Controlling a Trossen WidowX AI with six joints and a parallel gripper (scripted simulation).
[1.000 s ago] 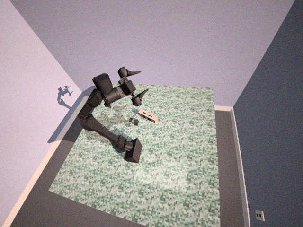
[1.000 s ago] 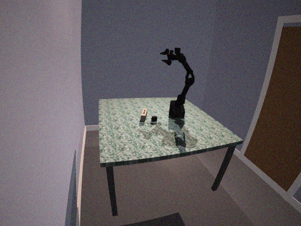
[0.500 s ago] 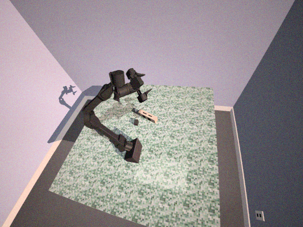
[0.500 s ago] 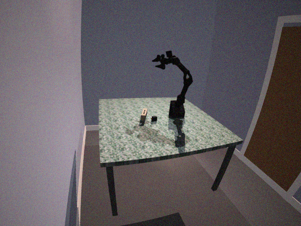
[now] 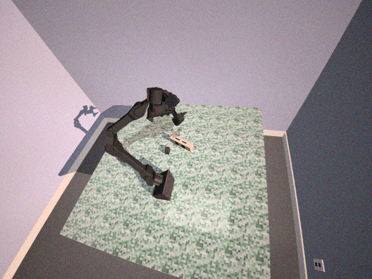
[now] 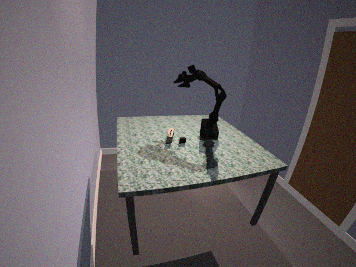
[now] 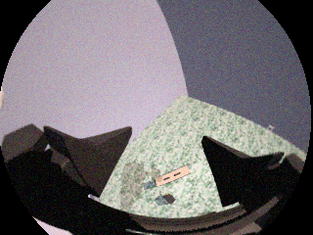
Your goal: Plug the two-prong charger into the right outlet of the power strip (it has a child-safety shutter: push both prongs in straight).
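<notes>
My gripper tip is 50 mm past the two-prong charger, 190 mm to the right of it and 450 mm above it.
</notes>
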